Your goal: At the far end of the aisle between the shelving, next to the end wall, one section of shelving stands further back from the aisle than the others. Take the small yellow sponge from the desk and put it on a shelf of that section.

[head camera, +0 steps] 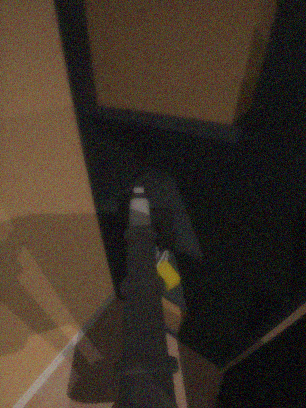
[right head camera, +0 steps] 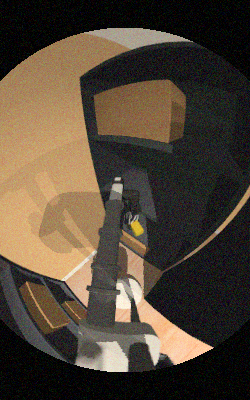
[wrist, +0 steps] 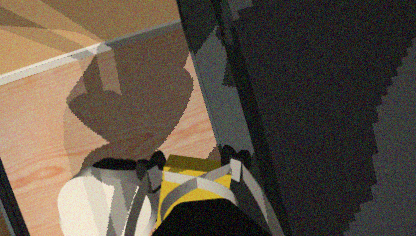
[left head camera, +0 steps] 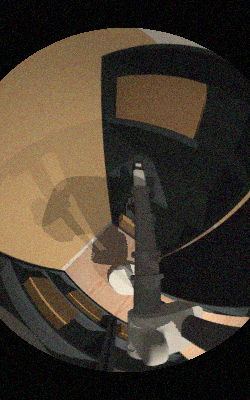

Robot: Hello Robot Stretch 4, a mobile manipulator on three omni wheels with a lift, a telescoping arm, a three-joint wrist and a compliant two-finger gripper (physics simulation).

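Frame: origin at the robot's base, x ahead, y down, z left, level; centimetres.
Seen in the pictures: gripper, fingertip midpoint: (wrist: 194,160); robot's base, origin of the base link: (right head camera: 124,292) (left head camera: 125,278).
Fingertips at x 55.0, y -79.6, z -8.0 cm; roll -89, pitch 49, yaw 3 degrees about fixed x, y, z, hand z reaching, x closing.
Pixels of each thing's top centre, then the offset from my fingertips to it. "pt": a spot on its surface instead. Level surfaces: height alone.
- yellow sponge, middle of its top: (wrist: 189,222) (head camera: 167,271) (right head camera: 136,226) dx -3.8, dy -5.2, dz -2.5 cm
- dark shelving section, surface spot: (head camera: 165,126) (right head camera: 131,142) pt dx +5.9, dy -59.9, dz +0.3 cm
- grey shelf board, its level: dy +29.0 cm
- large brown box, middle of its top: (right head camera: 139,89) (left head camera: 165,81) dx +22.6, dy -89.5, dz -5.1 cm
The yellow sponge (head camera: 169,275) (right head camera: 137,228) (wrist: 194,163) is between the two fingertips of my gripper (wrist: 194,160), which is shut on it. In the left head camera view the arm hides the sponge. The dark shelving section (head camera: 165,126) (left head camera: 150,128) (right head camera: 135,142) stands beside the end wall (head camera: 40,100) (left head camera: 50,100) (right head camera: 40,125). In the wrist view the sponge is near the front edge of a grey shelf board (wrist: 217,95). The depth of the shelf is mostly in shadow, and I cannot tell the height of the sponge over the board.
A large brown box (head camera: 170,60) (left head camera: 160,100) (right head camera: 132,110) stands on the shelf above the arm. Another brown box (head camera: 172,314) (left head camera: 126,225) (right head camera: 135,243) shows lower down. Shelving with boxes (left head camera: 47,302) (right head camera: 42,307) stands at the lower left. A white rounded object (left head camera: 120,280) (wrist: 87,205) is low beside the shelving.
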